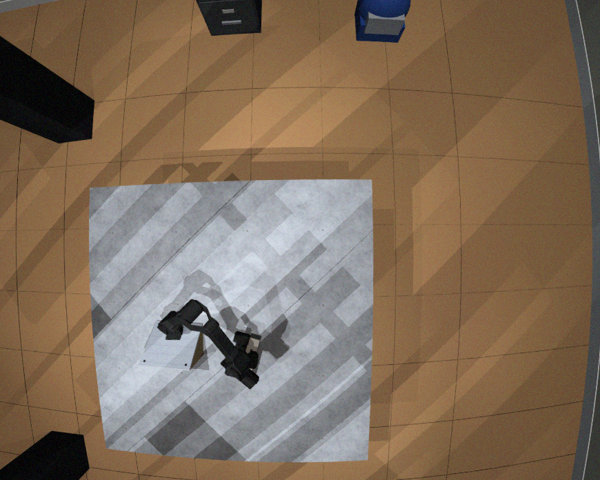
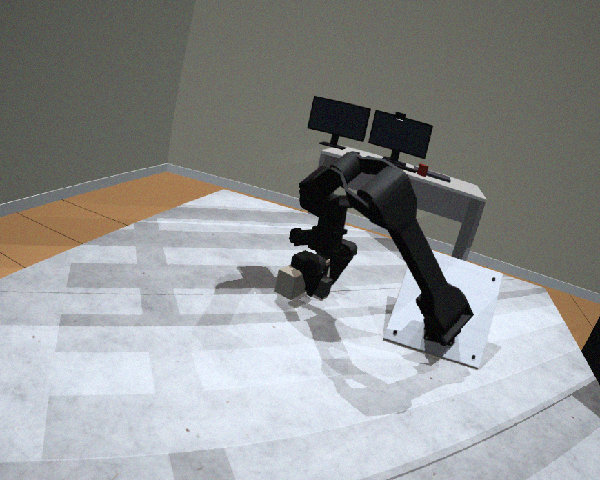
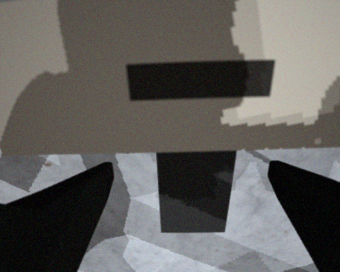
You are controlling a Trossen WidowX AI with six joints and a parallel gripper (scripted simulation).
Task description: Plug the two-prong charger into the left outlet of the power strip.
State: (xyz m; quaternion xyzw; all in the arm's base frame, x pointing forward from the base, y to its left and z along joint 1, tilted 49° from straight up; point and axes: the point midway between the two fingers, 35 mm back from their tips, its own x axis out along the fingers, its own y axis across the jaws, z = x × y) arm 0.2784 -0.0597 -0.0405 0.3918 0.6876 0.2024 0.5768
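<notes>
The two-prong charger lies 20 mm ahead of my gripper tip, 10 mm to the right of it and 10 mm above it.
</notes>
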